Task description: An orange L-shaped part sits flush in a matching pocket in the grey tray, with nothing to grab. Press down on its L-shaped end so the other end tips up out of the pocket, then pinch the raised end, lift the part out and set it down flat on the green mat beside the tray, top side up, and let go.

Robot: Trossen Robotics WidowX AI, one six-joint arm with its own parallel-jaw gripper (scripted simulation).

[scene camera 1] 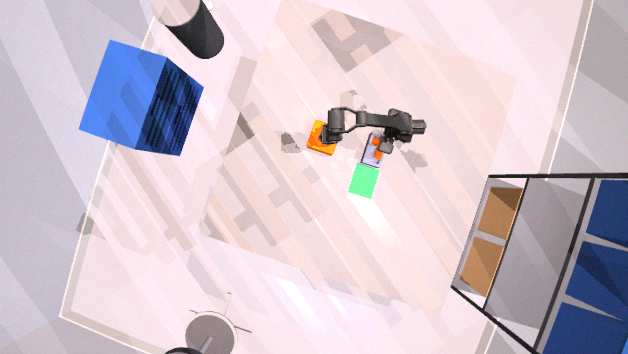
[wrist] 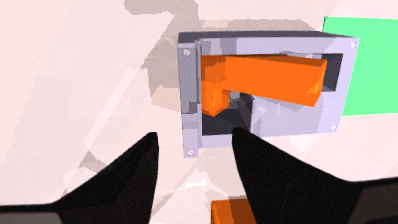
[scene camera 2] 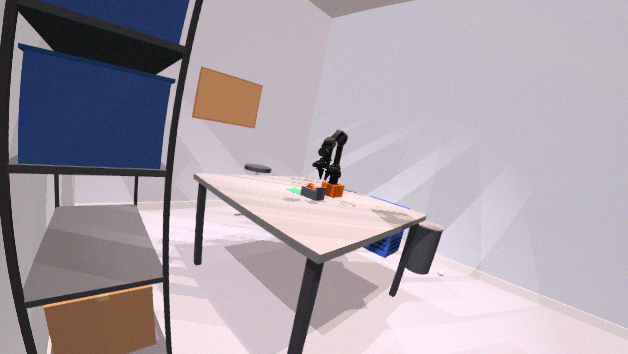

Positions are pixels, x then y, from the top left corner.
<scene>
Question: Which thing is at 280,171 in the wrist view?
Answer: My gripper.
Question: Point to an orange L-shaped part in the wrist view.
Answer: At 298,80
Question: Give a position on a green mat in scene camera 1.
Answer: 364,180
</scene>
